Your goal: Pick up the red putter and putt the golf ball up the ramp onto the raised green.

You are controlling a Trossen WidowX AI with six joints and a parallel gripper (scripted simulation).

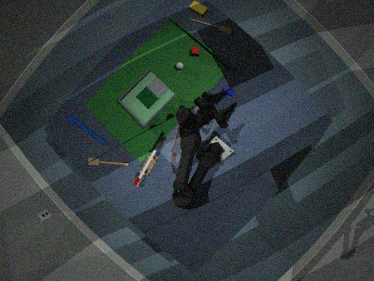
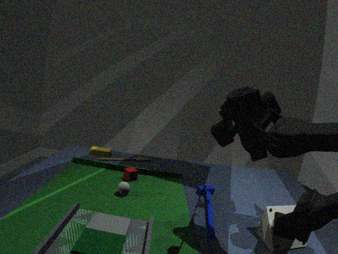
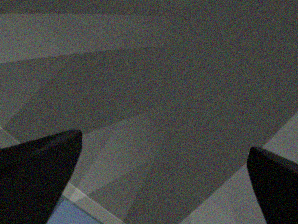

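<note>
Right now my gripper tip is 470 mm to the right of the red putter, 270 mm above it and 20 mm short of it. From my gripper tip the other things lie so: white golf ball: 320 mm ahead, 310 mm below, 10 mm to the left; red block: 330 mm ahead, 310 mm below, 110 mm to the right; yellow block: 550 mm ahead, 330 mm to the right, 310 mm below.
</note>
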